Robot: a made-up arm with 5 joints. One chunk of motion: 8 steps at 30 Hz.
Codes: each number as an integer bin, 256 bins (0 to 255) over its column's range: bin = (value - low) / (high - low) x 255, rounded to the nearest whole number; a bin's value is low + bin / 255 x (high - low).
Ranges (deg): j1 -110..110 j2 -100.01..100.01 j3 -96.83..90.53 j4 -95.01..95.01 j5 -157.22..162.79
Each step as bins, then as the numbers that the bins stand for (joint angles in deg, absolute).
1 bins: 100 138 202 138 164
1 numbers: -23.73 8.24 51.59 7.82 48.59
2 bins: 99 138 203 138 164
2 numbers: -24.59 8.24 52.32 7.82 48.59
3 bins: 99 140 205 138 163
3 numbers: -24.59 9.80 53.79 7.82 47.34
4 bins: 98 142 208 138 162
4 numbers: -25.45 11.37 56.00 7.82 46.08
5 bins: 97 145 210 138 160
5 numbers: -26.31 13.73 57.47 7.82 43.57
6 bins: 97 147 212 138 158
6 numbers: -26.31 15.30 58.94 7.82 41.06
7 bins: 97 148 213 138 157
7 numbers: -26.31 16.08 59.67 7.82 39.81
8 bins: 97 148 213 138 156
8 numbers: -26.31 16.08 59.67 7.82 38.55
